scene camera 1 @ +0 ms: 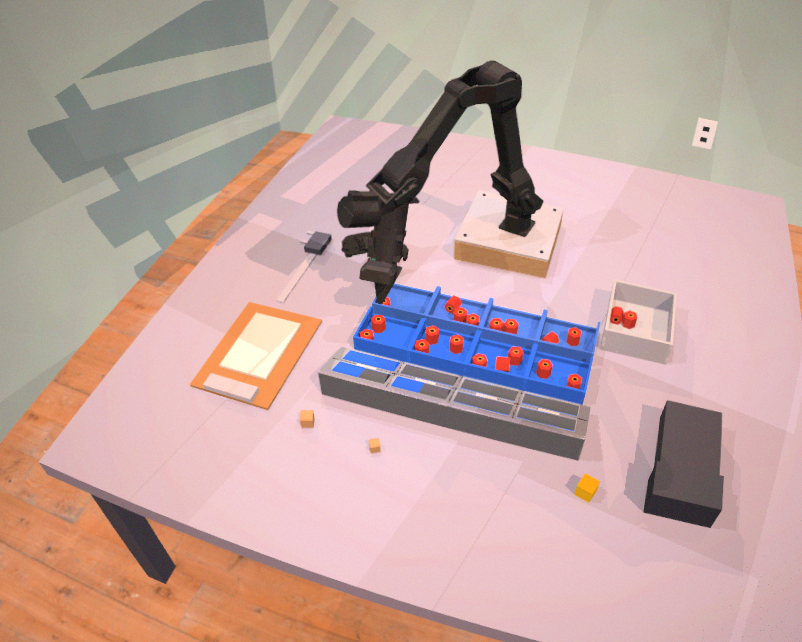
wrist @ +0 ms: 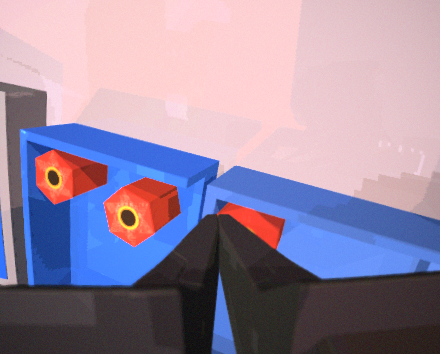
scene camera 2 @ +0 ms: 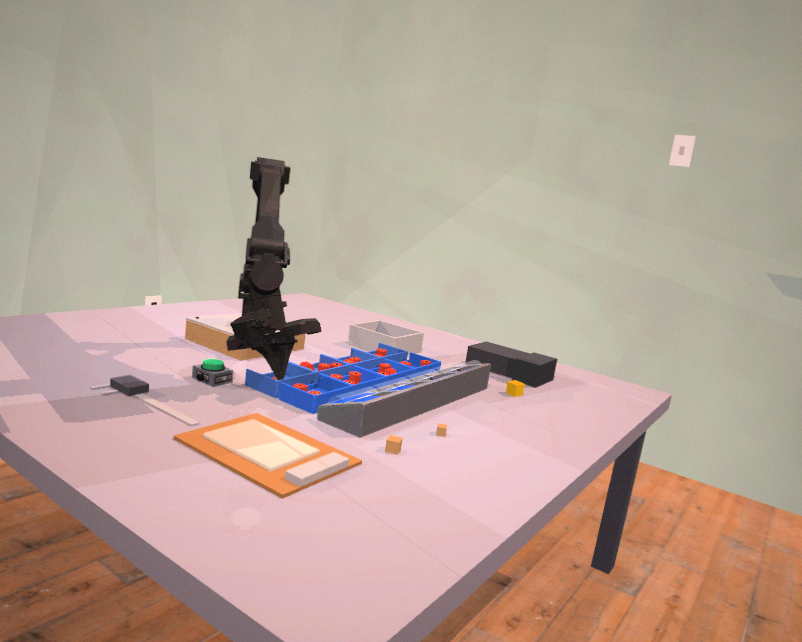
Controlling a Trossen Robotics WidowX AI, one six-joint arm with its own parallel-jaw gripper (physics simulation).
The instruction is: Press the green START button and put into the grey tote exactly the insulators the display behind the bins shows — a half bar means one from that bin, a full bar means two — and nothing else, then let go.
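Note:
My gripper (scene camera 1: 381, 299) (scene camera 2: 281, 376) (wrist: 217, 225) is shut and empty. Its tips are low at the left end of the blue bins (scene camera 1: 399, 334) (scene camera 2: 299, 399) (wrist: 125, 148), beside a red insulator (scene camera 1: 385, 302) (wrist: 267, 226) in the left bin of the row nearer the arm base; the tips partly hide it. Two insulators (wrist: 129, 216) (wrist: 54, 177) are in the neighbouring bin. The display (scene camera 1: 441, 415) (scene camera 2: 428, 402) shows a full bar top left, and half bars lower left and lower second. The grey tote (scene camera 1: 634, 347) (scene camera 2: 382, 341) holds two insulators (scene camera 1: 616, 315) (scene camera 1: 629, 319). The green button (scene camera 2: 213, 364) stands left of the bins in scene camera 2.
An orange clipboard (scene camera 1: 304, 328) (scene camera 2: 193, 439) and a dark plug (scene camera 1: 317, 242) (scene camera 2: 129, 384) lie at the left. Small orange cubes (scene camera 1: 307, 419) (scene camera 1: 374, 445), a yellow cube (scene camera 1: 587, 488) (scene camera 2: 515, 388) and a black block (scene camera 1: 688, 461) (scene camera 2: 511, 363) lie around the display.

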